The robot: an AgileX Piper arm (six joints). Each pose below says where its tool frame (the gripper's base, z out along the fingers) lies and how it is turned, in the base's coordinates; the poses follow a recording.
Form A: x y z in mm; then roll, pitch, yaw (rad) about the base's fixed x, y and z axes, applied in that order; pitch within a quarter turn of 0, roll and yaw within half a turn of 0.
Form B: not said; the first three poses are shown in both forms.
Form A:
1: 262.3 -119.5 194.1 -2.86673 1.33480 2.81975
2: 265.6 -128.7 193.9 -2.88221 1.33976 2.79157
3: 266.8 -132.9 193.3 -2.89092 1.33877 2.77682
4: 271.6 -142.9 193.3 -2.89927 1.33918 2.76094
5: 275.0 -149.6 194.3 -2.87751 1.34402 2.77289
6: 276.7 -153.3 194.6 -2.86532 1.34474 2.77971
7: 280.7 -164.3 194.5 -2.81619 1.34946 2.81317
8: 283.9 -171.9 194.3 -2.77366 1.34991 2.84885
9: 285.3 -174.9 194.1 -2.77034 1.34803 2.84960
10: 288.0 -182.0 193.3 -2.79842 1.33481 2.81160
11: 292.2 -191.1 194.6 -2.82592 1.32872 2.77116
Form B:
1: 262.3 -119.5 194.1 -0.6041 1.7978 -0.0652
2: 265.6 -128.7 193.9 -0.6162 1.7940 -0.0603
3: 266.8 -132.9 193.3 -0.6221 1.7954 -0.0585
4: 271.6 -142.9 193.3 -0.6294 1.7955 -0.0565
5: 275.0 -149.6 194.3 -0.6394 1.7896 -0.0602
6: 276.7 -153.3 194.6 -0.6450 1.7881 -0.0627
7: 280.7 -164.3 194.5 -0.6614 1.7803 -0.0718
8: 283.9 -171.9 194.3 -0.6690 1.7767 -0.0806
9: 285.3 -174.9 194.1 -0.6718 1.7782 -0.0820
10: 288.0 -182.0 193.3 -0.6822 1.7928 -0.0807
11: 292.2 -191.1 194.6 -0.6949 1.8007 -0.0765
